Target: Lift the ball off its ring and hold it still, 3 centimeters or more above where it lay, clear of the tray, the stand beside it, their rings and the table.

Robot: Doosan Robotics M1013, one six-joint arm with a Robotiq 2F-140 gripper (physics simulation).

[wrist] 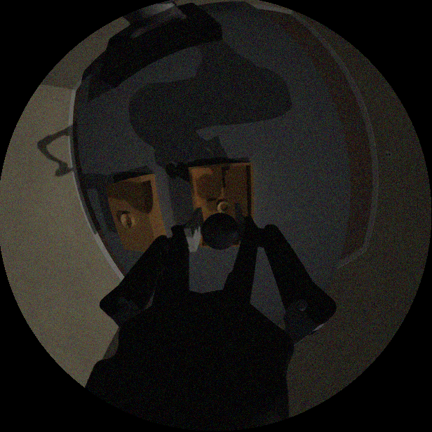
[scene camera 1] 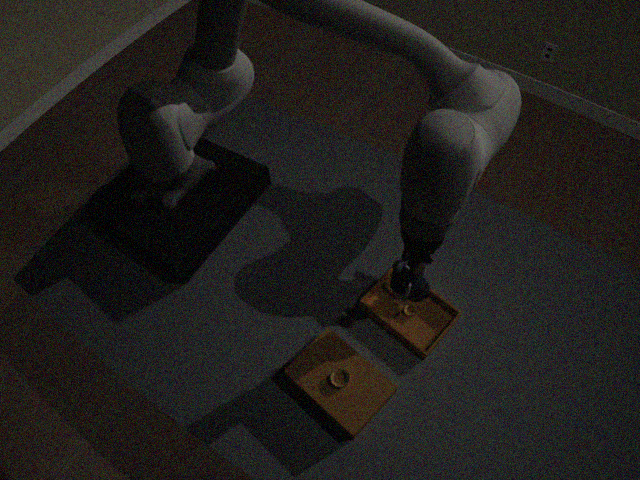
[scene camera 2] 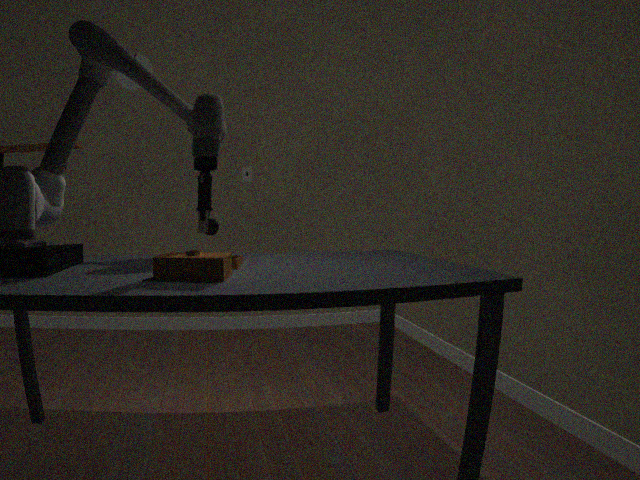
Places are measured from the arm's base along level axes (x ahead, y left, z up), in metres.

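Where they show: gripper, fingertip midpoint: (scene camera 1: pixel 408 287) (scene camera 2: pixel 204 232); arm's base, origin of the base link: (scene camera 1: pixel 171 175) (scene camera 2: pixel 14 247).
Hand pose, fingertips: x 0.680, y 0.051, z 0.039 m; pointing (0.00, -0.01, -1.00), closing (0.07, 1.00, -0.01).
Things, the pixels of their top centre, and the offset from my fingertips. "pt": a spot on its surface instead. Level surfaces: height alone.
- dark ball, middle of its top: (scene camera 1: pixel 418 282) (scene camera 2: pixel 210 218) 0.019 m ahead, 0.001 m right, 0.044 m up
- small ring, surface spot: (scene camera 1: pixel 414 310) pt 0.027 m ahead, 0.005 m left, 0.095 m down
- orange-brown tray, middle of its top: (scene camera 1: pixel 411 306) (scene camera 2: pixel 210 257) 0.019 m ahead, 0.001 m left, 0.078 m down
- grey table, its level: 0.106 m down
The dark ball (scene camera 1: pixel 419 290) (scene camera 2: pixel 211 226) (wrist: pixel 220 231) is held in the air between the fingers of my gripper (scene camera 1: pixel 405 281) (scene camera 2: pixel 204 225) (wrist: pixel 218 214), which is shut on it. In the scene camera 2 view a wide gap shows between the ball and the boxes below. The small ring (scene camera 1: pixel 414 310) (wrist: pixel 218 205) lies bare on the floor of the orange-brown tray (scene camera 1: pixel 442 334) (scene camera 2: pixel 237 261) (wrist: pixel 252 187). Beside the tray is the stand (scene camera 1: pixel 367 390) (scene camera 2: pixel 191 268) (wrist: pixel 144 231), with its own ring (scene camera 1: pixel 339 387) (scene camera 2: pixel 192 252) on top. The ball touches neither ring, tray, stand nor table.
The grey table (scene camera 1: pixel 217 335) (scene camera 2: pixel 330 271) (wrist: pixel 305 175) bears the tray, the stand and the black arm base (scene camera 1: pixel 227 206) (scene camera 2: pixel 64 258) at the far left in both scene views. The arm reaches over from that base. The arm's shadow falls across the table between base and tray.
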